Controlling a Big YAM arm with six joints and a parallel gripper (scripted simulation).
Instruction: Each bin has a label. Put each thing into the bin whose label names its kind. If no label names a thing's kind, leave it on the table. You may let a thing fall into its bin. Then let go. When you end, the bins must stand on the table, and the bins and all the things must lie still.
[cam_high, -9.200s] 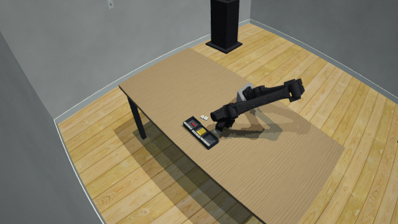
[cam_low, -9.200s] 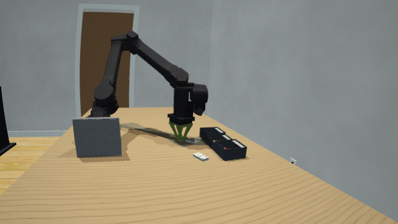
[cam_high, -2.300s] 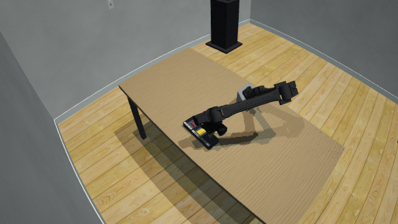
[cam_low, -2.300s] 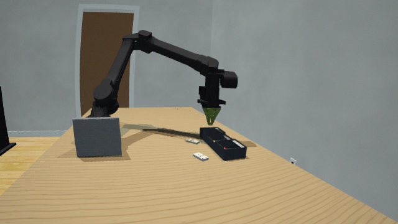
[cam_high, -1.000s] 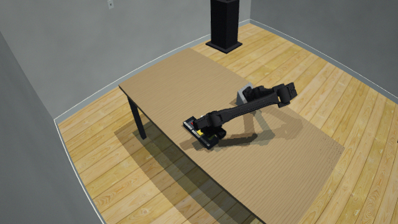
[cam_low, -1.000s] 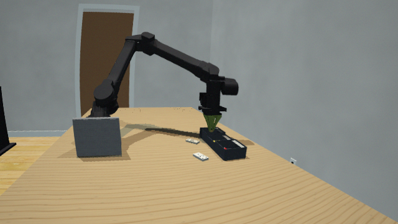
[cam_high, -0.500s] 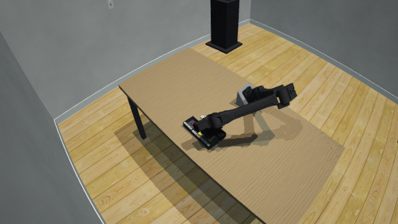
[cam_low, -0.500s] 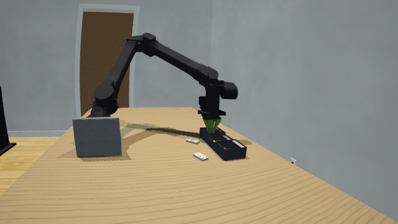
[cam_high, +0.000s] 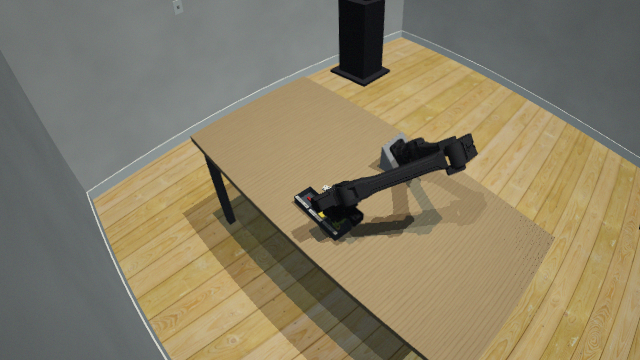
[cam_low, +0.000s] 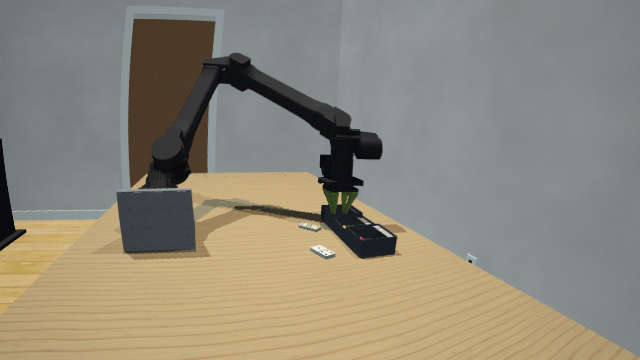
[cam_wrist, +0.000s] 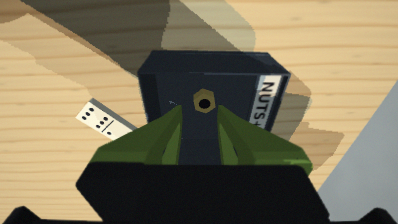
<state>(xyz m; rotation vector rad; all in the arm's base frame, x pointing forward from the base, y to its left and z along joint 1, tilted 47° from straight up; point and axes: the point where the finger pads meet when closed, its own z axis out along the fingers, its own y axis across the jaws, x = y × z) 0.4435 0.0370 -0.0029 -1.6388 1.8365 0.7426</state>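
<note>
Now: the small nut 1 cm to the left of my hand and 2 cm below it. From my hand the other things lie so: yellow block: 1 cm behind, 9 cm to the right, 1 cm below; long black bin: 8 cm to the right, 1 cm below; red battery: 2 cm behind, 17 cm to the right, 1 cm below.
</note>
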